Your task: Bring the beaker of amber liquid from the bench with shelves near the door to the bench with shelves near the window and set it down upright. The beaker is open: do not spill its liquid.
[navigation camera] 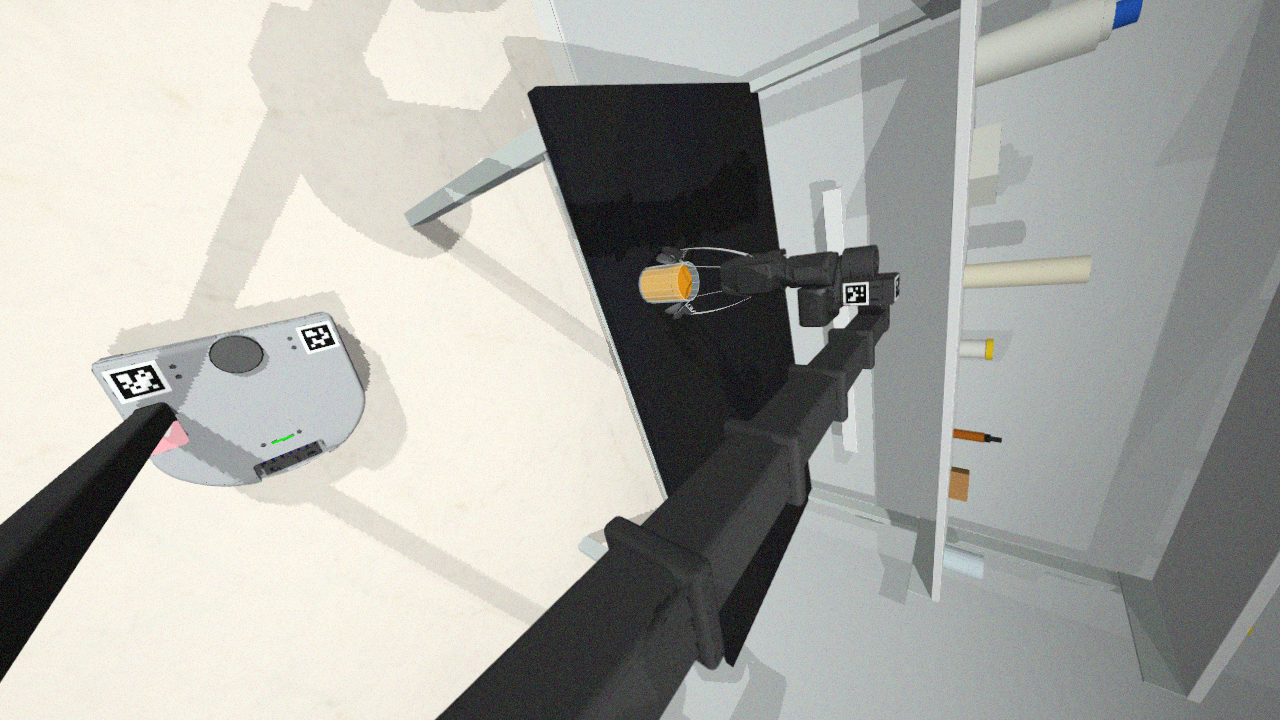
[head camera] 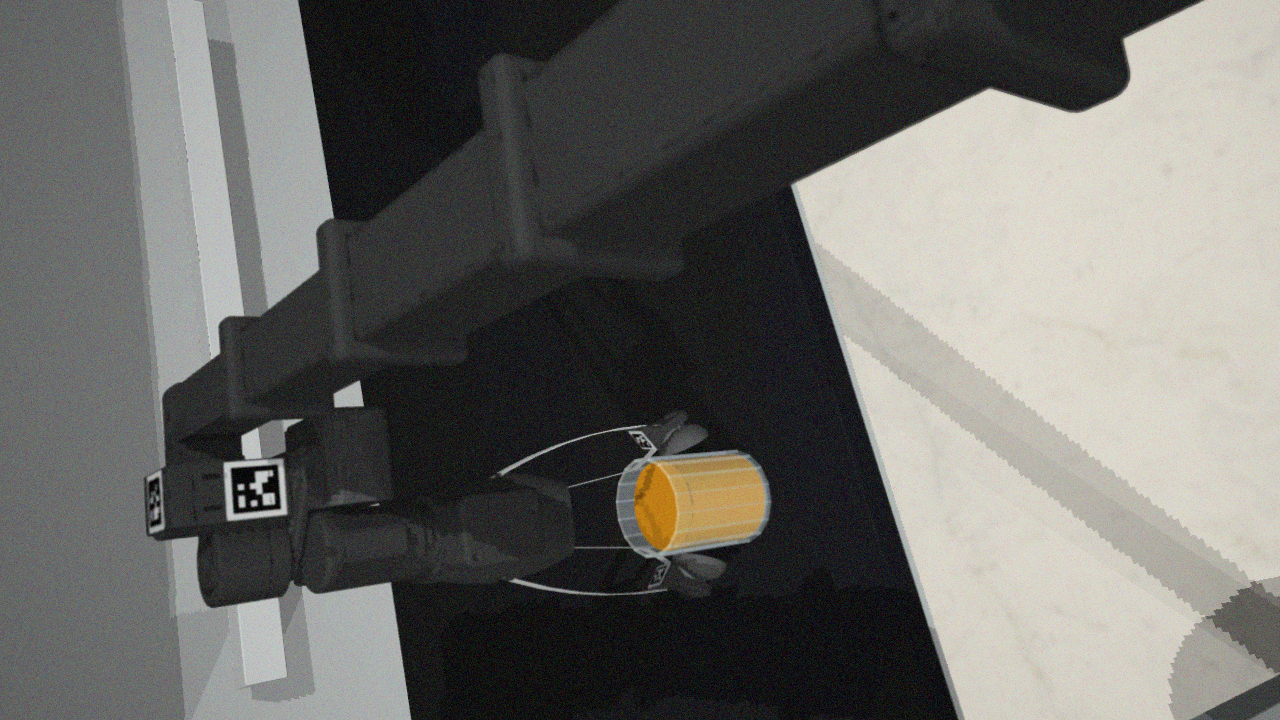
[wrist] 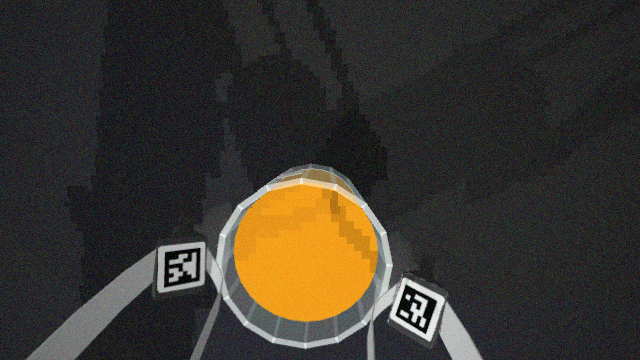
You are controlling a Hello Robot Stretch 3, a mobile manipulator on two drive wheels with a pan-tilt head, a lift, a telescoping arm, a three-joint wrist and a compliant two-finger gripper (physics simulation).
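A clear, open beaker of amber liquid [head camera: 716,501] [navigation camera: 662,283] [wrist: 306,250] stands upright between the two fingers of my gripper [head camera: 693,503] [navigation camera: 673,282] [wrist: 307,241]. The fingers press on its sides, so the gripper is shut on the beaker. The liquid is inside, below the rim. The beaker is over the black top of a bench [head camera: 760,358] [navigation camera: 662,161] [wrist: 500,200]; it looks raised above it, but the exact height is hard to tell. Which of the two benches this is, I cannot tell. The fingertips are partly hidden in the head view.
My telescoping arm [head camera: 608,161] [navigation camera: 760,447] crosses over the bench. Behind the bench top, a pale shelf board [navigation camera: 954,358] carries a cream cylinder [navigation camera: 1029,271], a yellow-capped bottle [navigation camera: 973,348] and a brown block [navigation camera: 958,484]. My grey base [navigation camera: 259,394] stands on the pale floor [navigation camera: 501,376].
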